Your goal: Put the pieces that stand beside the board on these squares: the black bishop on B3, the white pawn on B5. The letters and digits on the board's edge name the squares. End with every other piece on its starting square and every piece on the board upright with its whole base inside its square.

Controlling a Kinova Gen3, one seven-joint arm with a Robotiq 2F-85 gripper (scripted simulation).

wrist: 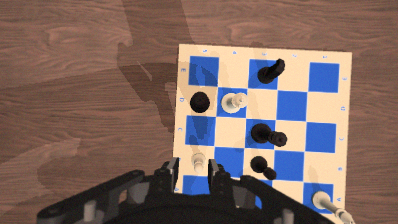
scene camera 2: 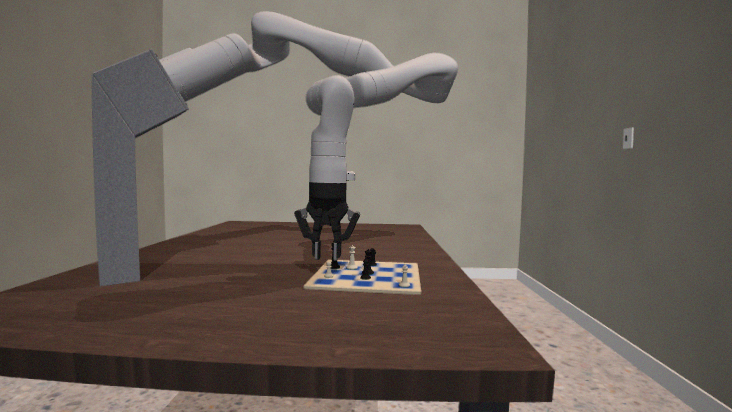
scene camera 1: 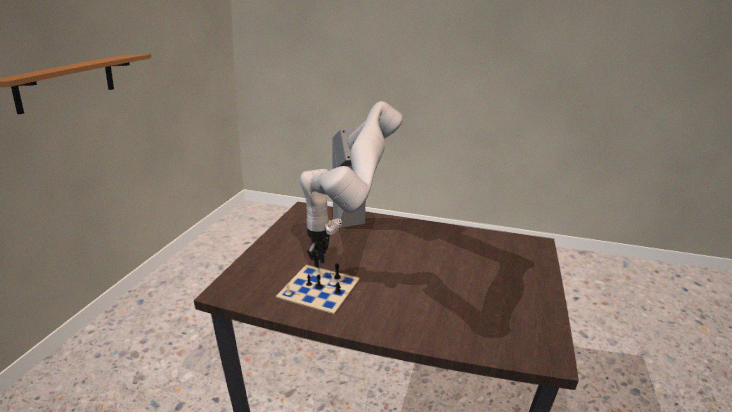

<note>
I see my gripper [scene camera 2: 326, 259].
My gripper shows as well in the wrist view [wrist: 193, 167].
</note>
